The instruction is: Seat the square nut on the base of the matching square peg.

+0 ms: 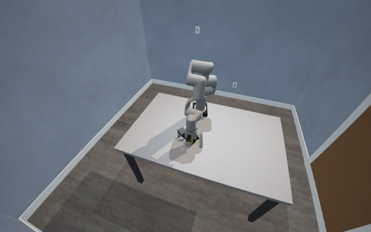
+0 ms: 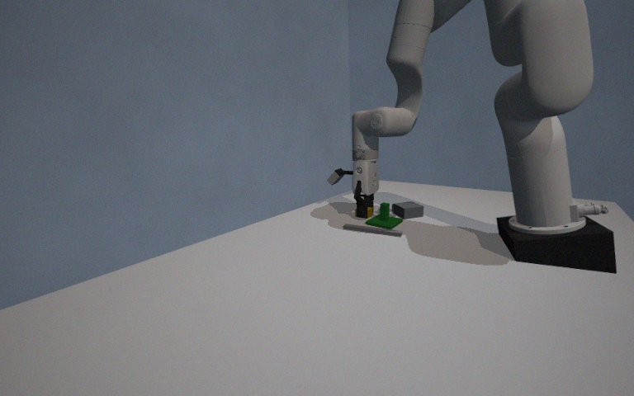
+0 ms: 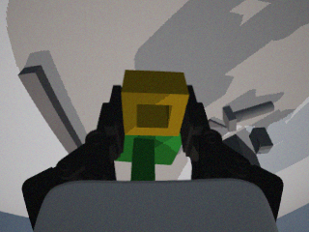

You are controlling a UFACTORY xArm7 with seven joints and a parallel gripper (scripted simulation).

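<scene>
Now: hand 6 cm past the green base and 1 cm above it. The rest, counted from my hand: bolt: 2 cm behind, 8 cm to the right, 2 cm below; grey block: 10 cm behind, 10 cm to the right, 2 cm below; long grey bar: 6 cm behind, 8 cm to the left, 3 cm below.
</scene>
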